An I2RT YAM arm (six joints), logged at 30 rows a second.
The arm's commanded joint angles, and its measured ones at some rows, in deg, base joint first. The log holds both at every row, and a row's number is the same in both.
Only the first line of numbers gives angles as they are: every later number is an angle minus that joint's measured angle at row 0.
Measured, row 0:
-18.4 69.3 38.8 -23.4 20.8 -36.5
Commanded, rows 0 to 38:
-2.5 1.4 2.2 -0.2 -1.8 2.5
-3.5 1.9 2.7 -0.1 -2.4 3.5
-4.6 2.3 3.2 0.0 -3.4 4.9
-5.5 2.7 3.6 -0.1 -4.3 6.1
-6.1 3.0 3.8 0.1 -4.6 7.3
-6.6 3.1 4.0 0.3 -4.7 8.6
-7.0 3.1 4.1 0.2 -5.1 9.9
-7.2 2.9 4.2 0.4 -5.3 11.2
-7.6 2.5 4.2 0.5 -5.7 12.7
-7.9 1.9 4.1 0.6 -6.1 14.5
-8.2 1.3 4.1 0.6 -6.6 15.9
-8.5 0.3 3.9 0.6 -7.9 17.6
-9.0 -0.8 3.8 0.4 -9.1 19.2
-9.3 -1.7 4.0 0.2 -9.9 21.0
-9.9 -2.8 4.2 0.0 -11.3 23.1
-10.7 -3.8 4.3 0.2 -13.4 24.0
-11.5 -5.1 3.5 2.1 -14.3 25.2
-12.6 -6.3 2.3 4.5 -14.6 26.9
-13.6 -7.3 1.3 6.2 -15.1 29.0
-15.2 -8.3 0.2 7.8 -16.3 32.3
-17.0 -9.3 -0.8 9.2 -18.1 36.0
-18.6 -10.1 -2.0 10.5 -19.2 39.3
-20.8 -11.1 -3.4 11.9 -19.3 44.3
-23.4 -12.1 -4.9 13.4 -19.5 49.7
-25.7 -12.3 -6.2 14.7 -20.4 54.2
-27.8 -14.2 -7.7 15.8 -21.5 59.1
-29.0 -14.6 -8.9 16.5 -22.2 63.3
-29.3 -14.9 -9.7 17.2 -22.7 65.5
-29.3 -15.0 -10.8 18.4 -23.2 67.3
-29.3 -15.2 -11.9 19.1 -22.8 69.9
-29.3 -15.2 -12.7 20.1 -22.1 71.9
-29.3 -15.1 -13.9 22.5 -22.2 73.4
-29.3 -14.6 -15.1 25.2 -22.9 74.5
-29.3 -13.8 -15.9 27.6 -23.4 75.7
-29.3 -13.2 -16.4 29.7 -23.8 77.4
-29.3 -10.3 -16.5 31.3 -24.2 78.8
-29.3 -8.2 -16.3 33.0 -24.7 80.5
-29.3 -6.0 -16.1 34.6 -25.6 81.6
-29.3 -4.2 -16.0 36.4 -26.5 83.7
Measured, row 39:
-29.2 -7.7 -16.1 28.0 -23.9 74.9
